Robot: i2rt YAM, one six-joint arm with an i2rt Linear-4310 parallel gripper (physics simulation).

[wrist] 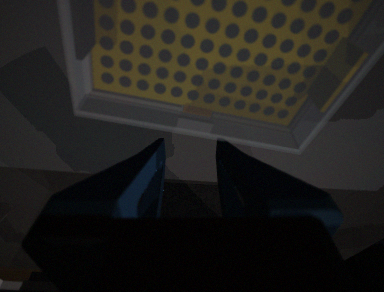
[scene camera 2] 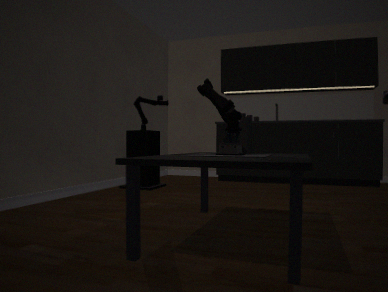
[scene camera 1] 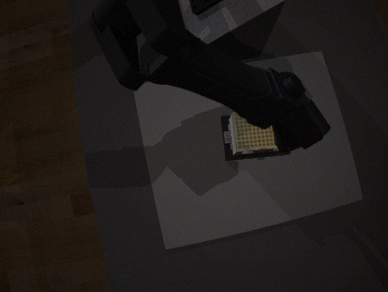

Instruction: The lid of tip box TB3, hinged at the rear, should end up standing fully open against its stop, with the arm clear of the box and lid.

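Places are measured from the arm's base along level axes (x left, y back, z up), in metres.
Pixels of known places: gripper, fingertip midpoint: [wrist: 190, 147] [scene camera 2: 233, 143].
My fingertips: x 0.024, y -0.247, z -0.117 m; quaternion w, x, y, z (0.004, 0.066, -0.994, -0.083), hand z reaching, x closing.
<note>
Behind a point stands the place of what it marks.
Tip box TB3 [scene camera 1: 254, 136] {x -0.001, y -0.318, z -0.108 m} [wrist: 210, 60] {x 0.024, y -0.303, z -0.109 m} has a yellow perforated rack and sits in a dark tray. A translucent frame with a pale rim [wrist: 150, 121] {x 0.047, y -0.270, z -0.109 m} surrounds the rack in the wrist view, and a small pale tab [wrist: 195, 124] {x 0.025, y -0.271, z -0.109 m} is at the middle of its near edge. I cannot tell the lid's angle. My gripper [wrist: 190, 147] {x 0.024, y -0.247, z -0.117 m} is partly open, with nothing between its fingers. Its tips appear just short of the tab. In scene camera 1 the arm hides its fingertips and the box's right side. The box does not show clearly in scene camera 2.
A pale mat [scene camera 1: 200, 220] {x -0.148, y -0.473, z -0.186 m} lies under the tray. A speckled block [scene camera 1: 215, 25] {x -0.040, y -0.080, z -0.041 m} stands at the top of scene camera 1. Scene camera 2 shows the table [scene camera 2: 210, 162] {x 0.091, y -0.941, z -0.196 m}, an arm [scene camera 2: 220, 104] {x -0.040, y -0.333, z 0.128 m} above it, and another arm [scene camera 2: 141, 110] on a dark pedestal [scene camera 2: 142, 150].
</note>
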